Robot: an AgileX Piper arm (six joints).
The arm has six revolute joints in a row. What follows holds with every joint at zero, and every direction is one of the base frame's.
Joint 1 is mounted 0.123 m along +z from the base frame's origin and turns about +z.
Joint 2 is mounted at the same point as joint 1 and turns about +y.
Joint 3 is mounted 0.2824 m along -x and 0.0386 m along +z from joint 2 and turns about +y.
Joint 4 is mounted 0.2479 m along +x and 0.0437 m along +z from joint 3 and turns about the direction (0.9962, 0, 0.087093).
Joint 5 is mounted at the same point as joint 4 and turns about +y.
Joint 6 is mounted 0.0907 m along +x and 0.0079 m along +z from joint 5 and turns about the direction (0.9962, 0, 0.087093).
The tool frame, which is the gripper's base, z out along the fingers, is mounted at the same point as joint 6; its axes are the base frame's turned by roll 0, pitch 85.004 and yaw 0 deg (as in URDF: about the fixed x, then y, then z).
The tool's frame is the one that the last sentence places.
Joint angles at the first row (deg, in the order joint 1, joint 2, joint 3, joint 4, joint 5, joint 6):
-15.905, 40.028, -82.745, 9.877, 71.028, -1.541
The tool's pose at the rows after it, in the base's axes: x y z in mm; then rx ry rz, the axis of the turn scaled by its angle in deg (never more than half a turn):
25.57 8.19 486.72 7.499 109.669 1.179
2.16 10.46 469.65 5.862 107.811 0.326
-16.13 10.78 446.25 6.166 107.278 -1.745
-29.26 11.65 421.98 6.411 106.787 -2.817
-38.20 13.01 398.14 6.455 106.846 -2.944
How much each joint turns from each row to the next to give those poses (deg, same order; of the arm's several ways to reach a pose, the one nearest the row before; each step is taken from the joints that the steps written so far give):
3.916, -5.432, 4.530, -0.860, -2.025, 0.002
2.034, -6.140, 4.728, -1.767, -0.718, 0.000
0.188, -6.132, 5.600, -1.895, -0.123, -0.002
0.001, -5.720, 5.607, -0.919, -0.423, 0.001
0.000, -5.087, 5.195, -0.118, -0.052, -0.001

